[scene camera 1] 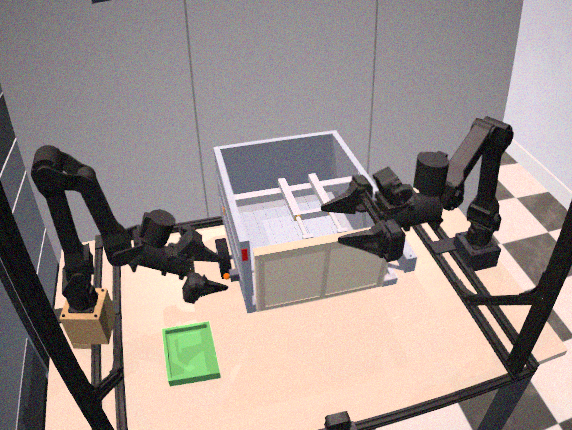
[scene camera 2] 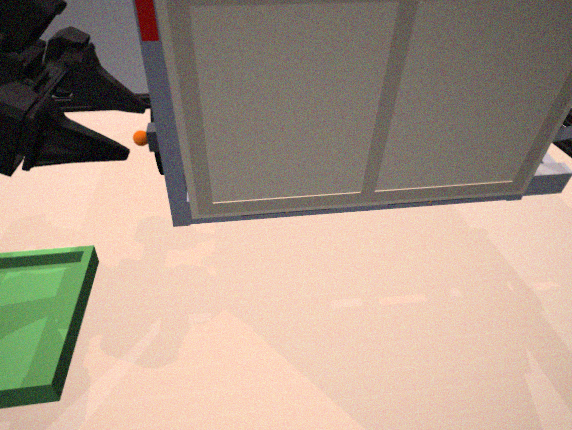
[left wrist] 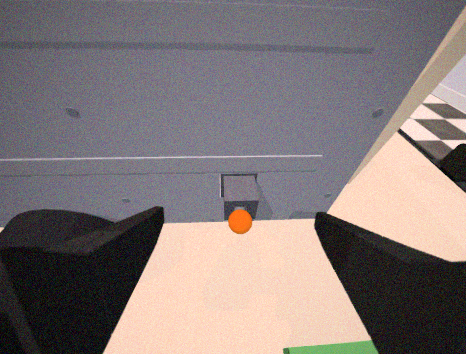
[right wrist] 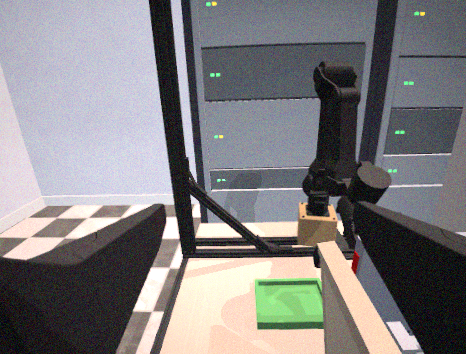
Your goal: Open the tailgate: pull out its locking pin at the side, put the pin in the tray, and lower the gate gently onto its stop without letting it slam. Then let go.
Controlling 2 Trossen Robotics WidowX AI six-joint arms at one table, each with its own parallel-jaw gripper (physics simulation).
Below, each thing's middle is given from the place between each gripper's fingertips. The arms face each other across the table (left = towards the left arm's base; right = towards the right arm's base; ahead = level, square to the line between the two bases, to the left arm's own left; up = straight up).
The grey truck bed (scene camera 1: 263,185) is 330 mm ahead of my right hand, 250 mm below it and 30 mm to the right of it.
I see my left gripper 20 cm to the left of the grey truck bed, 12 cm short of it and 2 cm below it.
